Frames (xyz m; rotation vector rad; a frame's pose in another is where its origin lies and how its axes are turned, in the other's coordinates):
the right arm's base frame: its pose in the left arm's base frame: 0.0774 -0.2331 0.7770 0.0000 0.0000 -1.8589
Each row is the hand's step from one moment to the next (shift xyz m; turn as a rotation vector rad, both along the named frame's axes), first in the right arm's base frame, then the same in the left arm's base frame.
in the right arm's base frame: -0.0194 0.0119 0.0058 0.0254 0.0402 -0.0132
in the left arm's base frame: 0.0169 0.0152 0.0058 0.0313 -0.0358 -0.0132
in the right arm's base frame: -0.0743 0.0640 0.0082 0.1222 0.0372 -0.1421
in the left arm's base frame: 0.0825 0.0531 0.0082 0.0009 -0.1277 -0.1421
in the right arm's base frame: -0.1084 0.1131 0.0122 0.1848 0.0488 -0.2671
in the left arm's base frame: 0.1392 0.0718 0.0122 -0.0057 -0.1910 -0.2671
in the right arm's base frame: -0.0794 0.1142 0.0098 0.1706 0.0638 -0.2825
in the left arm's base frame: 0.1321 0.0437 0.0098 0.0127 -0.1817 -0.2825
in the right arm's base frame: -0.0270 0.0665 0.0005 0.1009 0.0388 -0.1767
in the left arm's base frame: 0.0714 0.0070 0.0005 0.0085 -0.1078 -0.1767
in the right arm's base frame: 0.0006 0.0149 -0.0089 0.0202 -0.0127 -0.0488
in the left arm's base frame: 0.0141 -0.0048 -0.0089 -0.0179 -0.0158 -0.0488
